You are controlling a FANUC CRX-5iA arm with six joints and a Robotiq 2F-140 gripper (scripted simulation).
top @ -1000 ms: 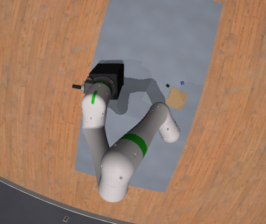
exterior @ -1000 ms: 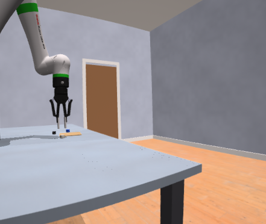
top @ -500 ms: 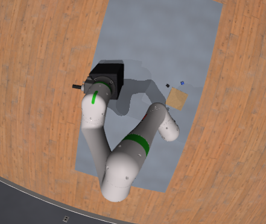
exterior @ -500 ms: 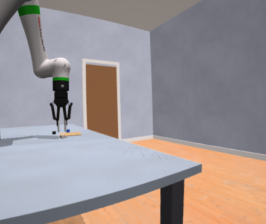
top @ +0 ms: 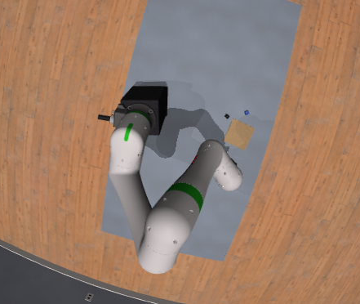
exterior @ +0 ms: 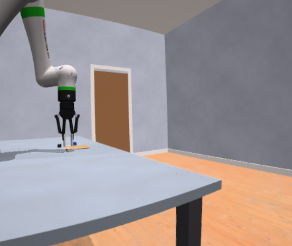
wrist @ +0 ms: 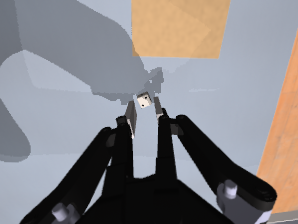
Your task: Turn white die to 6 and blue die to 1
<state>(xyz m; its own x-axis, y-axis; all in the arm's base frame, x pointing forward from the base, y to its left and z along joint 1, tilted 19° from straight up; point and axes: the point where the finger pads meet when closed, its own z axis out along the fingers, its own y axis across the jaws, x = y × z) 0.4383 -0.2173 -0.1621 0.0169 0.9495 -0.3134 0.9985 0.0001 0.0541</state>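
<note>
Right now the white die is 1 cm to the left of my hand and 5 cm below it. From my hand the other things lie so: blue die 9 cm ahead, 26 cm to the left, 5 cm below; black die 1 cm behind, 22 cm to the left, 5 cm below; tan mat 8 cm ahead, 13 cm to the left, 6 cm below.
</note>
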